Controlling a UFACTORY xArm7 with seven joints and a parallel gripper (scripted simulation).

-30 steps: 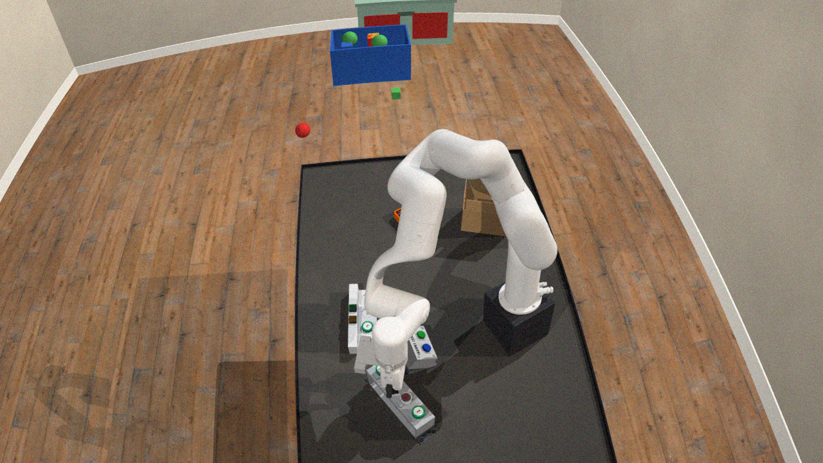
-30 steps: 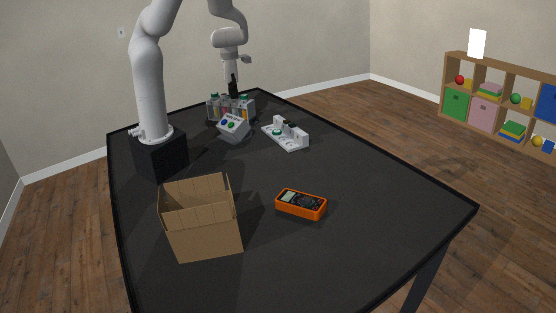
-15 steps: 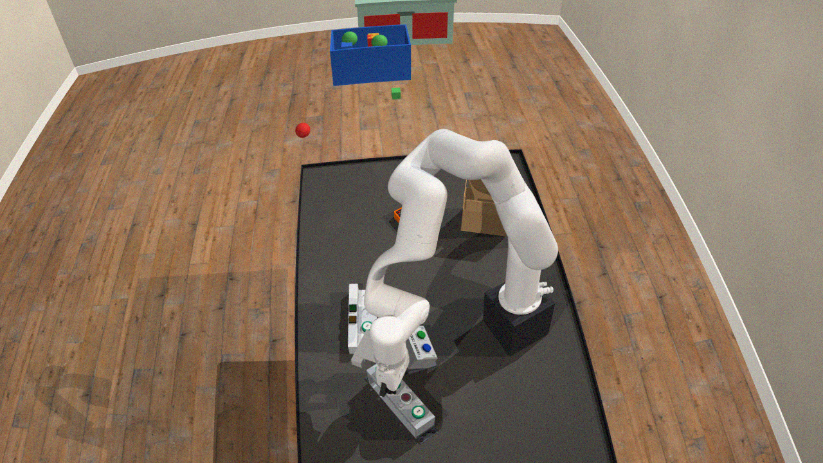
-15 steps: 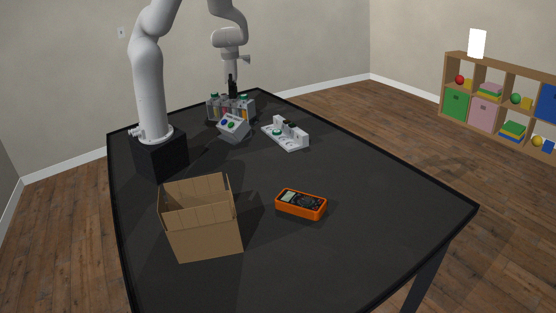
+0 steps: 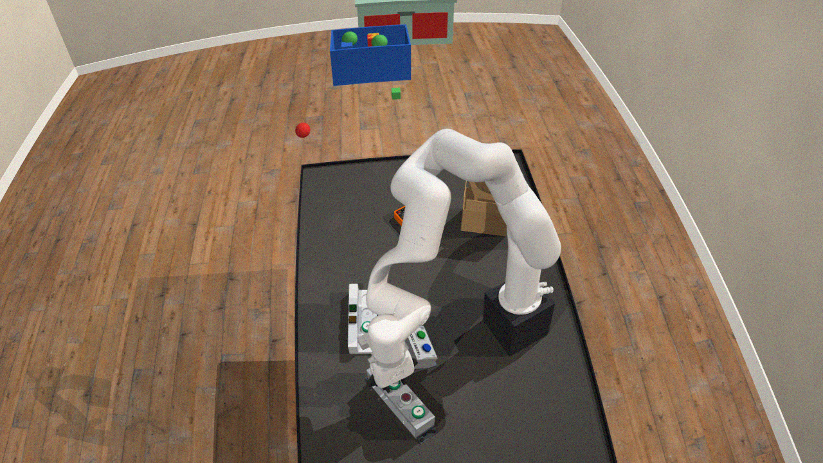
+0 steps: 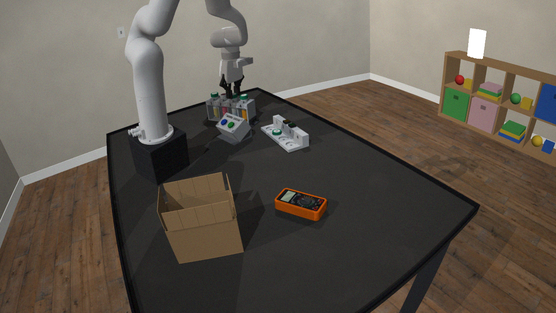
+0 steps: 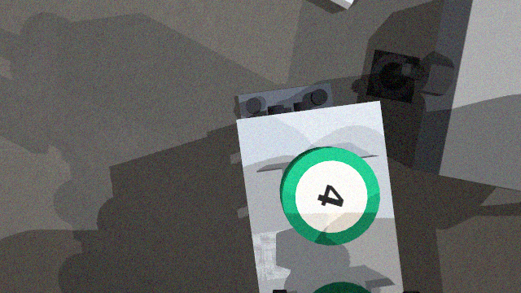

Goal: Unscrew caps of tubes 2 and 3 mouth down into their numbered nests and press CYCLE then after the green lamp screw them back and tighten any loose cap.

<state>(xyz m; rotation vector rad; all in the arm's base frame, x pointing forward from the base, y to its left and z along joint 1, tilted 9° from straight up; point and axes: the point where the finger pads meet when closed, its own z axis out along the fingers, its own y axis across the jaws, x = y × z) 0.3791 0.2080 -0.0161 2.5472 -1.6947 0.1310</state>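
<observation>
Right now my hand is 3 cm short of the cap, 4 cm to the left of it and 1 cm above it. The rest, counted from my hand: blue key: 10 cm behind, 12 cm to the right, 6 cm below; then green key: 9 cm behind, 17 cm to the right, 6 cm below; then key housing: 8 cm behind, 15 cm to the right, 8 cm below.
</observation>
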